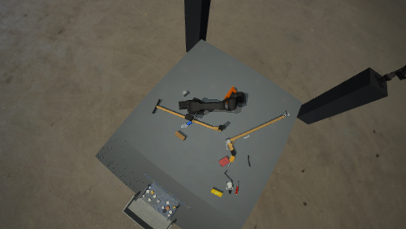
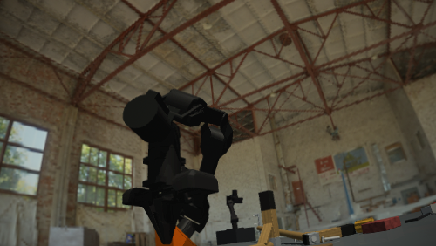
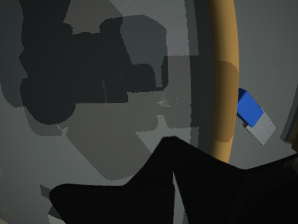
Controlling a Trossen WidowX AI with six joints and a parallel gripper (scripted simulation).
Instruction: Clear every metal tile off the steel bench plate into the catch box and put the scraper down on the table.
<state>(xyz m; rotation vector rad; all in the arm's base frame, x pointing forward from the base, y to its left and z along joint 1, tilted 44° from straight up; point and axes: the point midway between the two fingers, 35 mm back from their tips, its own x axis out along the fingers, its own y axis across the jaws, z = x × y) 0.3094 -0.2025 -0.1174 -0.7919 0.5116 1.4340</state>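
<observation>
My gripper tip is 6 cm short of the long scraper, 2 cm to the left of it and 1 cm below it. Round my gripper tip: wooden block (22 cm ahead, 1 cm to the left, 3 cm below); then grey piece (12 cm behind, 15 cm to the right, 3 cm below); then blue block (11 cm ahead, 1 cm to the left, 4 cm below).
</observation>
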